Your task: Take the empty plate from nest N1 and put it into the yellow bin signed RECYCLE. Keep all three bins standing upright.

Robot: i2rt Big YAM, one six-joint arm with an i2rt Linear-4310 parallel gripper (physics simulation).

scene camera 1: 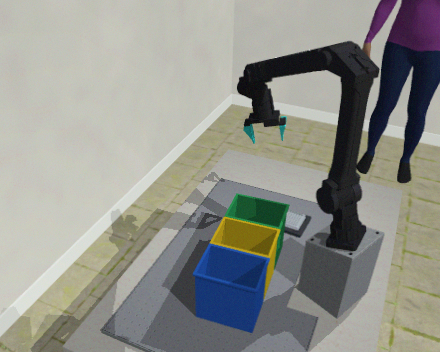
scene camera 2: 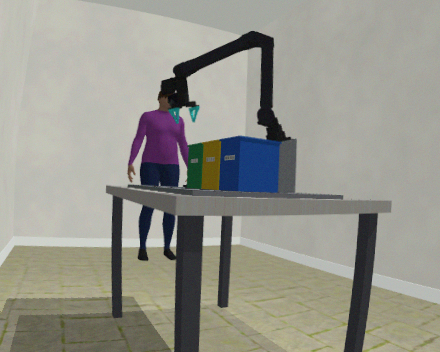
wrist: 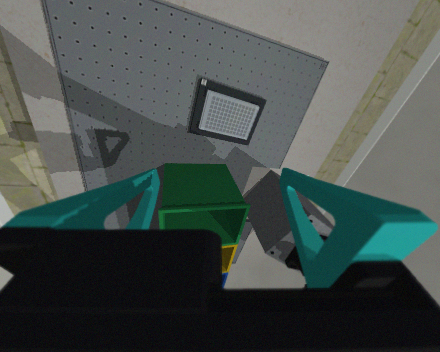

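Seen in the pictures: gripper, between the fingertips: (scene camera 1: 268, 141) (scene camera 2: 185, 122) (wrist: 219, 175); arm's base, origin of its link: (scene camera 1: 346, 238).
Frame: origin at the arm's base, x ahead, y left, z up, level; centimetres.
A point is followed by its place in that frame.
A pale plate with a grid of wells (scene camera 1: 296, 220) {x 22.4, y -23.3, z -19.2 cm} (wrist: 229, 115) {x 26.8, y -23.8, z -19.4 cm} lies flat in a dark nest (scene camera 1: 304, 228) {x 18.6, y -22.1, z -20.5 cm} (wrist: 195, 112) {x 34.5, y -22.1, z -20.3 cm} beyond the green bin; the nest's label is too small to read. The yellow bin (scene camera 1: 247, 236) {x 28.9, y 4.7, z -8.7 cm} (scene camera 2: 211, 172) {x 35.0, y 13.0, z -15.2 cm} (wrist: 228, 257) {x 18.6, y 9.6, z -4.7 cm} stands upright between the green bin (scene camera 1: 260, 209) {x 30.7, y -8.3, z -7.4 cm} (scene camera 2: 195, 175) {x 37.4, y 0.4, z -16.3 cm} (wrist: 200, 185) {x 30.8, y -8.6, z -11.3 cm} and the blue bin (scene camera 1: 227, 300) {x 22.6, y 28.8, z -10.7 cm} (scene camera 2: 257, 165) {x 24.4, y 29.2, z -12.6 cm} (wrist: 225, 281) {x 15.9, y 20.3, z -3.5 cm}, which also stand upright. The sign on the yellow bin is unreadable in the scene camera 2 view. My gripper (scene camera 1: 268, 141) {x 36.5, y -24.1, z 9.2 cm} (scene camera 2: 185, 122) {x 36.5, y -24.1, z 9.2 cm} (wrist: 219, 175) {x 36.5, y -24.1, z 9.2 cm} is open and empty, high above the bins and the plate.
The arm's grey pedestal (scene camera 1: 330, 280) {x 0.5, y 7.8, z -10.3 cm} (scene camera 2: 288, 167) {x -1.0, y 8.3, z -10.9 cm} stands beside the bins. A perforated grey board (scene camera 1: 135, 310) {x 48.3, y 37.8, z -21.6 cm} (wrist: 165, 55) {x 42.5, y -30.6, z -21.5 cm} lies on the table (scene camera 1: 382, 200) {x -2.1, y -57.7, z -22.8 cm} (scene camera 2: 280, 206) {x 30.0, y 54.6, z -24.7 cm} under the bins and nest. A person (scene camera 1: 415, 25) (scene camera 2: 162, 137) stands behind the table.
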